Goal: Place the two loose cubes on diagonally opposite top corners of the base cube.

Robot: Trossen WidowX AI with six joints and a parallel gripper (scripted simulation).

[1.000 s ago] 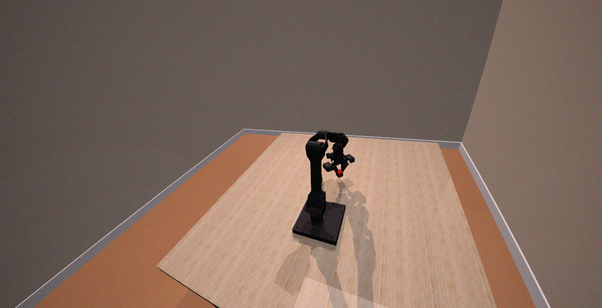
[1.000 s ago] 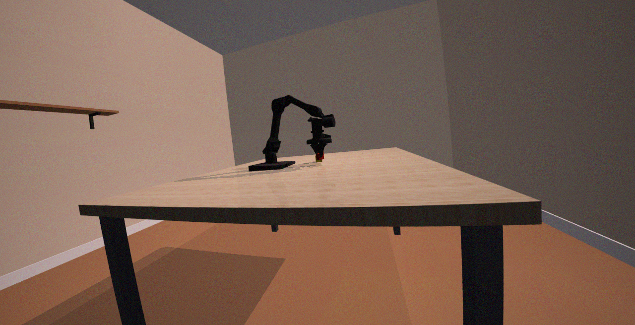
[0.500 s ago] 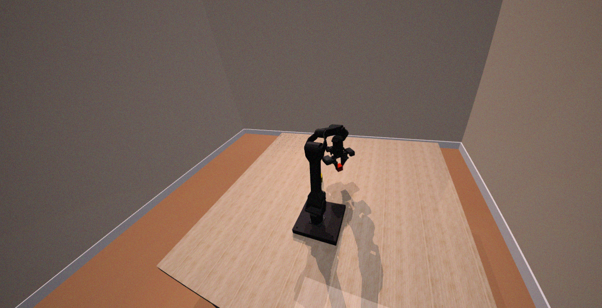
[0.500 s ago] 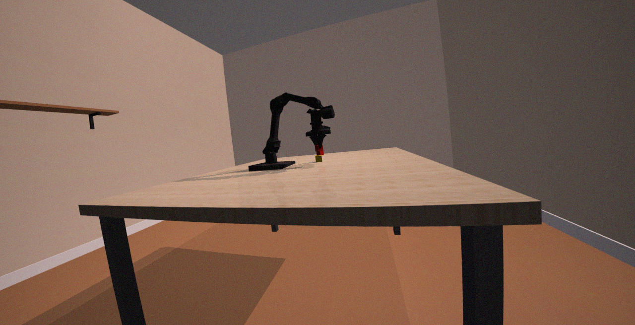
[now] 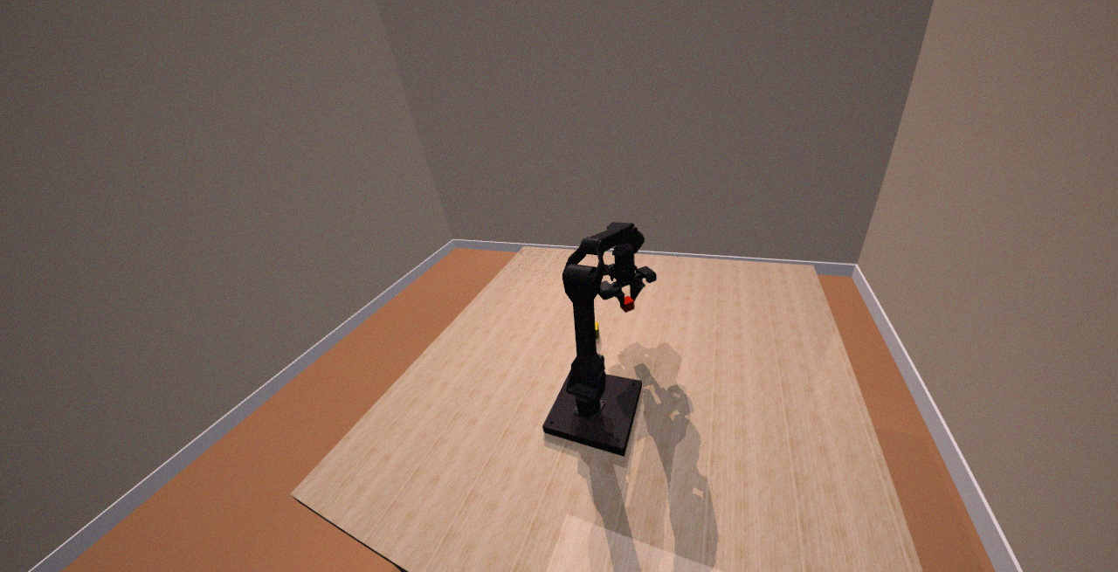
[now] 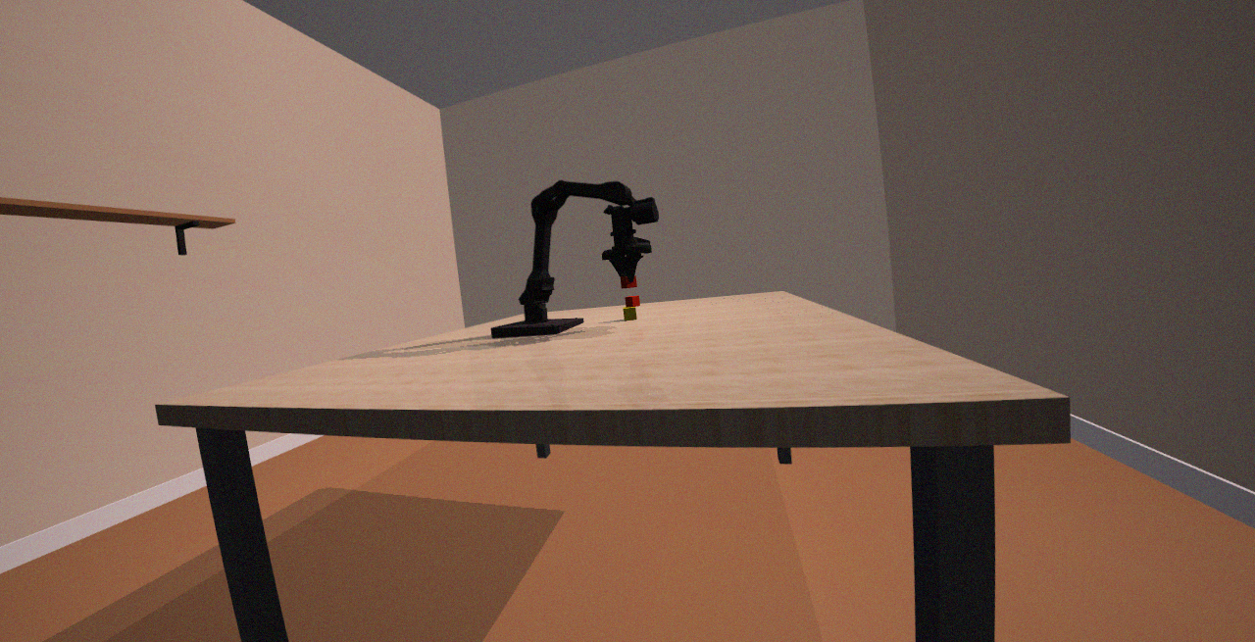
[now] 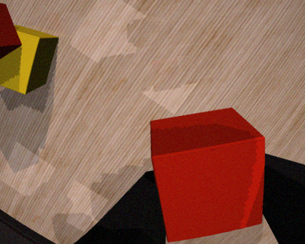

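The yellow cube is 50 mm behind my gripper tip, 110 mm to the left of it and 100 mm below it.
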